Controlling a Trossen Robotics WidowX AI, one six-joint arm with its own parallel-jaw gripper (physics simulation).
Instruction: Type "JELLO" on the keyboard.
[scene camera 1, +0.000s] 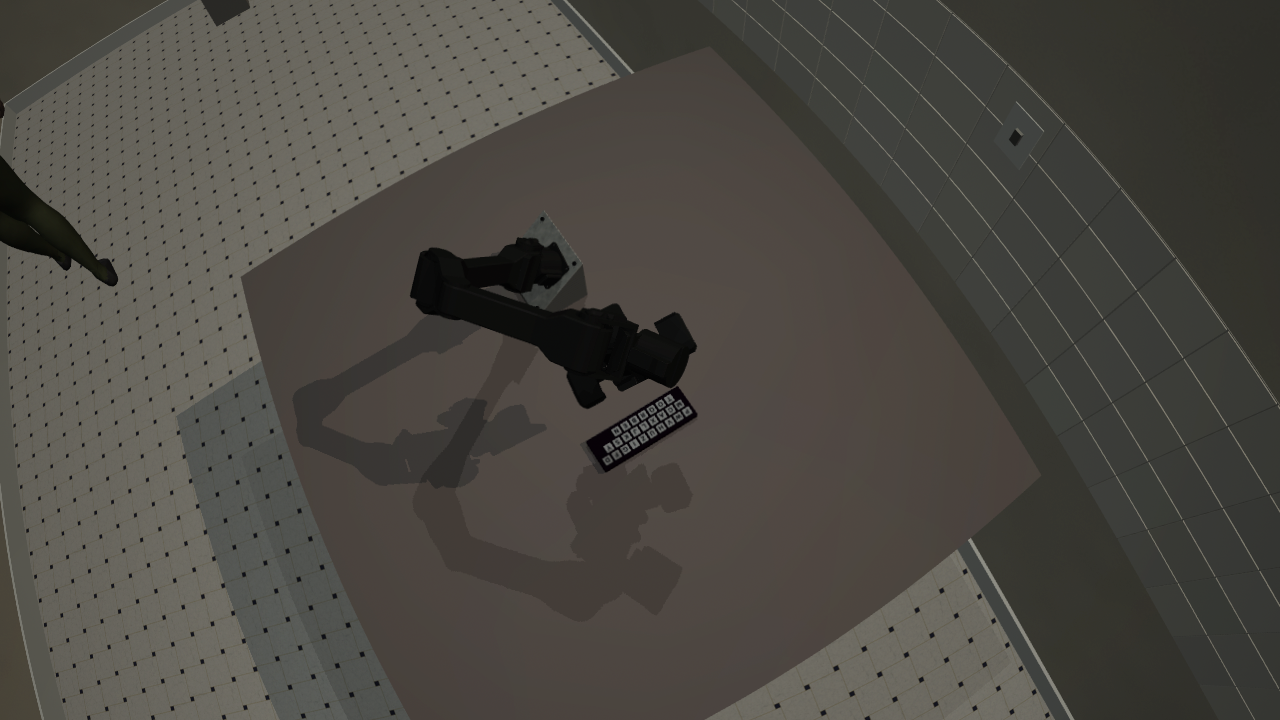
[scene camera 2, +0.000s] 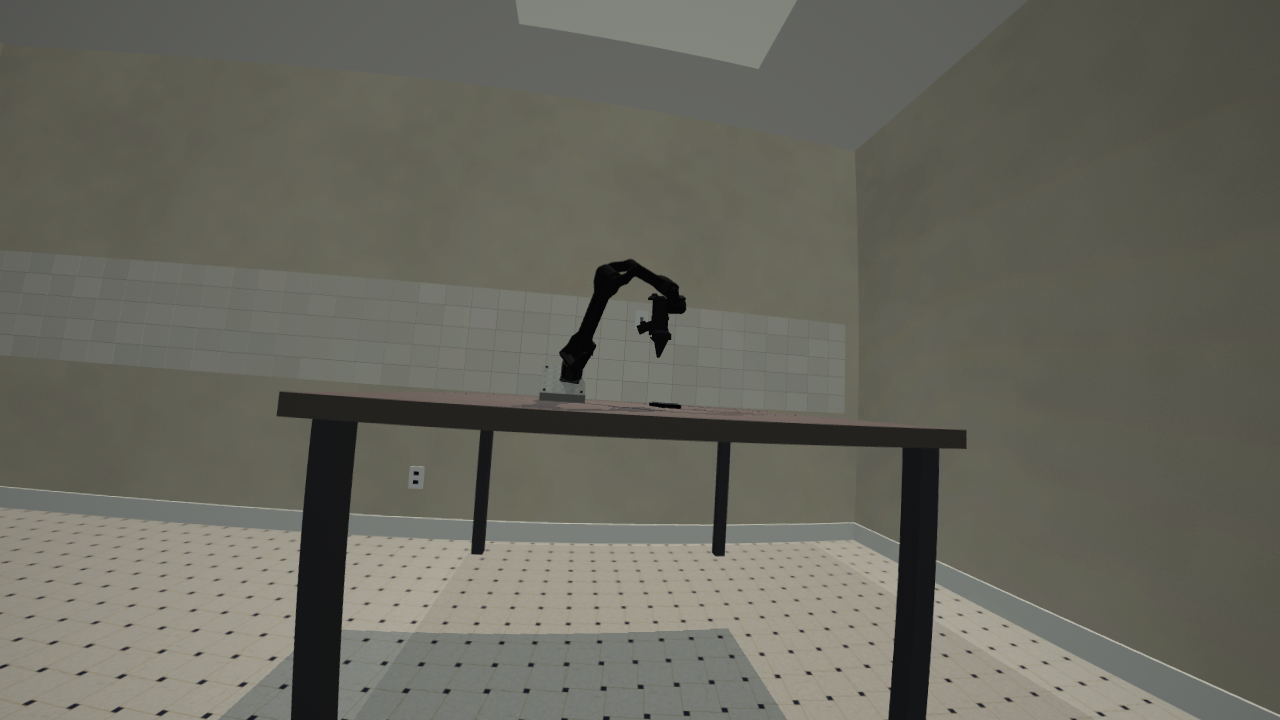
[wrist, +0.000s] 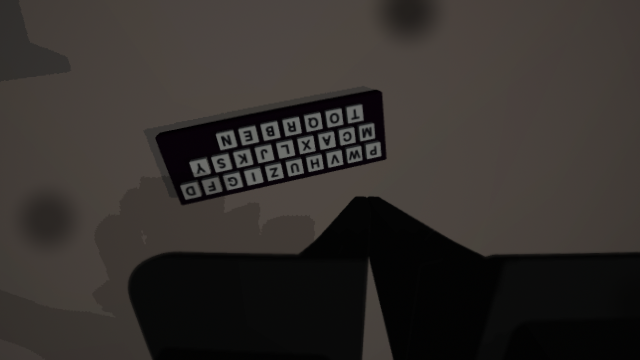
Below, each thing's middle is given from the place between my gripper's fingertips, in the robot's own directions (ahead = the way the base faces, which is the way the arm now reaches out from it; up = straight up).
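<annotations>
I consider the black keyboard (scene camera 1: 651, 423): it is 2 cm to the right of my hand and 3 cm ahead of it, and it sits 17 cm below it.
</annotations>
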